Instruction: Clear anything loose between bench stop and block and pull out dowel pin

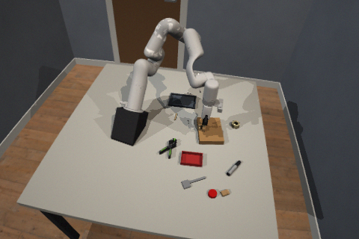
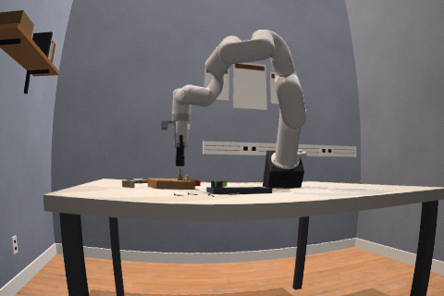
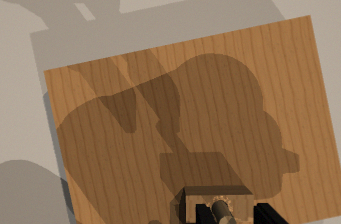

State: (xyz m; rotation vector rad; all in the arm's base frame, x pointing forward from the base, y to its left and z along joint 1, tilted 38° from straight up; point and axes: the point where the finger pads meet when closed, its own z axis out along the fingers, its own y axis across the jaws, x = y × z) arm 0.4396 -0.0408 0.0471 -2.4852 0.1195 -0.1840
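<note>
Right now my hand is 50 mm above the dowel pin. Also, from my hand: brass nut 210 mm ahead, 90 mm to the left, 90 mm below; small wooden block 70 mm below; loose dowel 190 mm behind, 110 mm to the left, 100 mm below.
</note>
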